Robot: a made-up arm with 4 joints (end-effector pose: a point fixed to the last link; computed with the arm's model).
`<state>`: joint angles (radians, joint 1 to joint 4).
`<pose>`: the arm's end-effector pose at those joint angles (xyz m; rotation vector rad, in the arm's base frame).
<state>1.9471 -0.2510 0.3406 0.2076</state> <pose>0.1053 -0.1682 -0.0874 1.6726 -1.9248 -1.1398</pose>
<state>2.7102 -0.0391 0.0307 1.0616</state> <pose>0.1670 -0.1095 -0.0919 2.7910 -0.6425 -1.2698</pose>
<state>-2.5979 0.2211 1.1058 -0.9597</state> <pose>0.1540 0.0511 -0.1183 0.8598 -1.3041 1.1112</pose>
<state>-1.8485 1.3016 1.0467 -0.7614</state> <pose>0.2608 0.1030 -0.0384 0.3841 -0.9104 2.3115</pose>
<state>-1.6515 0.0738 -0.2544 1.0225</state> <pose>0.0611 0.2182 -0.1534 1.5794 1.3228 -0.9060</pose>
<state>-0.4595 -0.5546 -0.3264 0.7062</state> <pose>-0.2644 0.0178 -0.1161 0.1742 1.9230 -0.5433</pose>
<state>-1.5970 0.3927 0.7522 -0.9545</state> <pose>0.0923 0.1923 -0.1431 1.3054 -0.6376 1.6938</pose>
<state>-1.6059 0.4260 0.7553 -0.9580</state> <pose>0.1012 0.1910 -0.1411 1.2742 -0.6662 1.7167</pose>
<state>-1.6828 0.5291 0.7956 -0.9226</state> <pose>0.1328 0.1768 -0.1332 1.1757 -0.7415 1.7599</pose>
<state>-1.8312 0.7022 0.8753 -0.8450</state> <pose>0.1815 0.1403 -0.1172 0.9867 -0.8299 1.8174</pose>
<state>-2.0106 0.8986 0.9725 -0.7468</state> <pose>0.2247 0.0834 -0.0960 0.7420 -0.8665 1.8612</pose>
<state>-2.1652 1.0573 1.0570 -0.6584</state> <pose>0.2471 0.0267 -0.0771 0.5306 -0.8407 1.8703</pose>
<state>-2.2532 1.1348 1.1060 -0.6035</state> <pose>0.2524 -0.0067 -0.0677 0.4258 -0.8030 1.8571</pose>
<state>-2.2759 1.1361 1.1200 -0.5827</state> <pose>0.2507 -0.0138 -0.0686 0.4231 -0.7875 1.8419</pose>
